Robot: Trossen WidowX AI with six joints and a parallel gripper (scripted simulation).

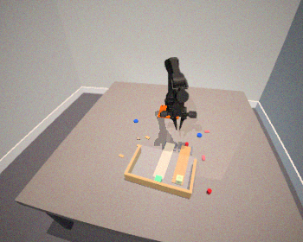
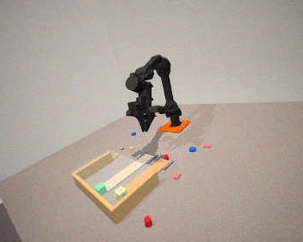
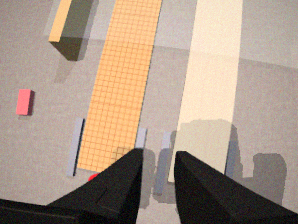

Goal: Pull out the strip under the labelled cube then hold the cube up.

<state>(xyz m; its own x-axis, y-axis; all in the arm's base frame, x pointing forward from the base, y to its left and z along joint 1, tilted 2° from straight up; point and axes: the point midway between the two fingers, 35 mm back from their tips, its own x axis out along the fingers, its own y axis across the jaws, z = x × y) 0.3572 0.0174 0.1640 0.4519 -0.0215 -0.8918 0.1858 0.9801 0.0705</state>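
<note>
My gripper tip is now 140 mm above the gridded strip, 110 mm short of it and 20 mm to the right of it. From my gripper tip the other things lie so: labelled cube (220 mm ahead, 130 mm below).
</note>
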